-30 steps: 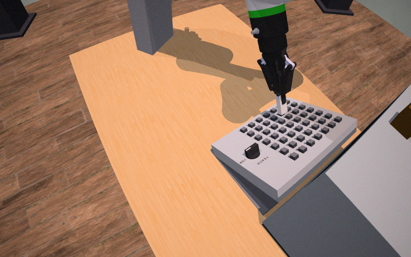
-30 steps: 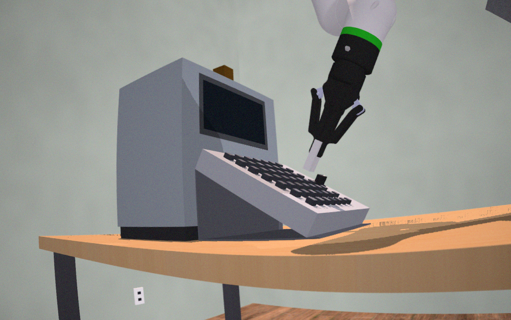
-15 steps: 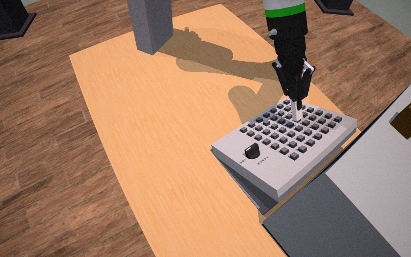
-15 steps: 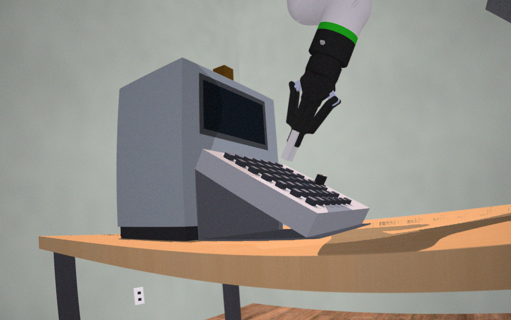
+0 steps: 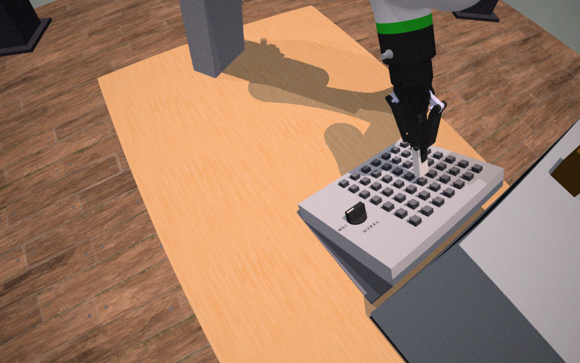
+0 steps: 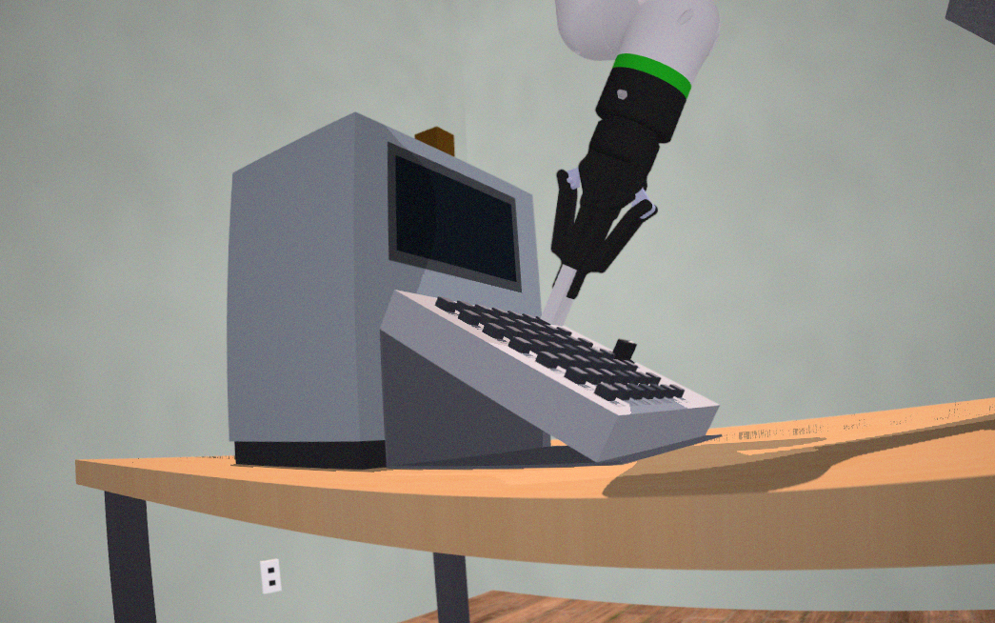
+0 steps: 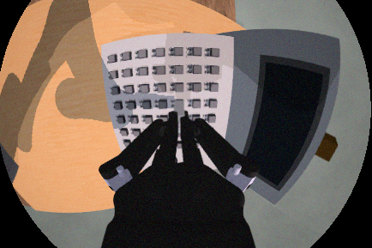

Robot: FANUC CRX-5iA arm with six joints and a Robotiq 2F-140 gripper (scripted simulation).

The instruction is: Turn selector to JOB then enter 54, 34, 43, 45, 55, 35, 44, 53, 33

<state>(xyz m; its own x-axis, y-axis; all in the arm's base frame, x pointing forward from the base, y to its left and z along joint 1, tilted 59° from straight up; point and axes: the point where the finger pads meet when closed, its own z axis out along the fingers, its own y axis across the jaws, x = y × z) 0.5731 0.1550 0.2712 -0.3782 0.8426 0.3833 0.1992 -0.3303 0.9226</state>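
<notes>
Right now my hand is 6 cm above the key, 3 cm to the right of it and 2 cm past it. Also, from my hand: black selector knob: 14 cm to the right, 8 cm ahead, 5 cm below; grey keypad panel: 10 cm below, 4 cm ahead, 3 cm to the right.
</notes>
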